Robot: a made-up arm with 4 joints. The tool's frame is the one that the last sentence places.
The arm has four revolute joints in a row. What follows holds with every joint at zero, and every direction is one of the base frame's. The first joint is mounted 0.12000 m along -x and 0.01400 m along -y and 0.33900 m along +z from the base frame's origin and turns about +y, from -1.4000 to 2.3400 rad. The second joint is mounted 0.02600 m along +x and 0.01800 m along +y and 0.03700 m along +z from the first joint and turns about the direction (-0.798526, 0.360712, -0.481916), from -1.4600 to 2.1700 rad. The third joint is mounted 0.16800 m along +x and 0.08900 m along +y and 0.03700 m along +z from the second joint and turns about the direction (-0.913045, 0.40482, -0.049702), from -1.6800 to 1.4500 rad. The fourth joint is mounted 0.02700 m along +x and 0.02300 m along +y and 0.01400 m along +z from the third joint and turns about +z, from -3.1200 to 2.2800 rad. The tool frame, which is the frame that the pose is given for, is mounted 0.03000 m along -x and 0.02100 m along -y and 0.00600 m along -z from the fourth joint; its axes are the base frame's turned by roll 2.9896, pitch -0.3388 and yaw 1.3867 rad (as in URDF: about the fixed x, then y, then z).
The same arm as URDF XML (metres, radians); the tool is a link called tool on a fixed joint. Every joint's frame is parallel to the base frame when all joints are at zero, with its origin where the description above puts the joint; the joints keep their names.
<robot name="arm">
  <joint name="joint 1" type="revolute">
    <parent link="base"/>
    <child link="link1"/>
    <origin xyz="-0.1200 -0.0140 0.3390"/>
    <axis xyz="0 1 0"/>
    <limit lower="-1.4000" upper="2.3400"/>
  </joint>
  <joint name="joint 2" type="revolute">
    <parent link="link1"/>
    <child link="link2"/>
    <origin xyz="0.0260 0.0180 0.0370"/>
    <axis xyz="-0.798526 0.360712 -0.481916"/>
    <limit lower="-1.4600" upper="2.1700"/>
  </joint>
  <joint name="joint 3" type="revolute">
    <parent link="link2"/>
    <child link="link3"/>
    <origin xyz="0.1680 0.0890 0.0370"/>
    <axis xyz="-0.913045 0.40482 -0.049702"/>
    <limit lower="-1.6800" upper="1.4500"/>
  </joint>
  <joint name="joint 4" type="revolute">
    <parent link="link3"/>
    <child link="link4"/>
    <origin xyz="0.0270 0.0230 0.0140"/>
    <axis xyz="0 0 1"/>
    <limit lower="-3.1200" upper="2.2800"/>
  </joint>
  <joint name="tool_fixed" type="fixed">
    <parent link="link4"/>
    <child link="tool"/>
    <origin xyz="-0.0300 -0.0210 -0.0060" rpy="2.9896 -0.3388 1.3867"/>
  </joint>
  <link name="base"/>
  <link name="link1"/>
  <link name="link2"/>
  <link name="link3"/>
  <link name="link4"/>
  <link name="tool"/>
</robot>

